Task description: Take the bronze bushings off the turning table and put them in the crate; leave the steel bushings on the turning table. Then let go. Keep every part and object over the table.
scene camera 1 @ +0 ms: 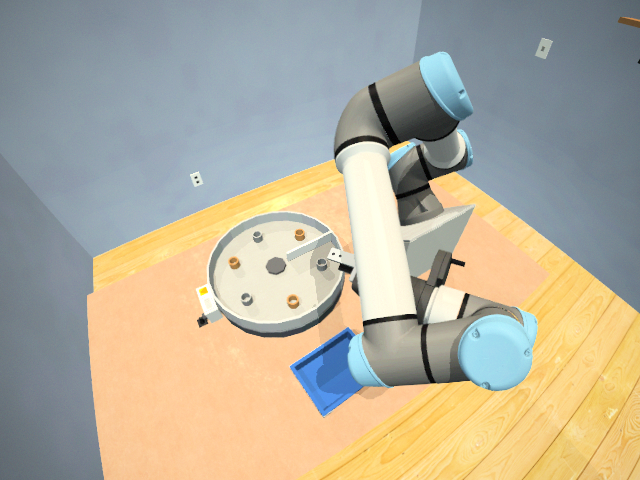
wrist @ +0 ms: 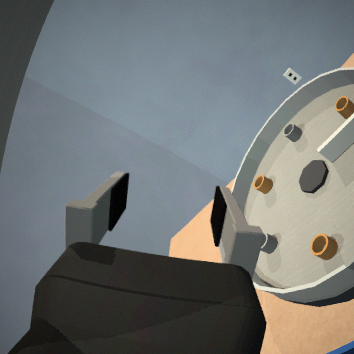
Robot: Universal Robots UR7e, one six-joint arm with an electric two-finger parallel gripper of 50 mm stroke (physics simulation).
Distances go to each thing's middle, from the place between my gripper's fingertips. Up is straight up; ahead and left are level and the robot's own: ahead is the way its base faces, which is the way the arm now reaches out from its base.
I see the blue crate (scene camera 1: 324,373) 32 cm below my hand, 10 cm to the left of it and 7 cm ahead of it.
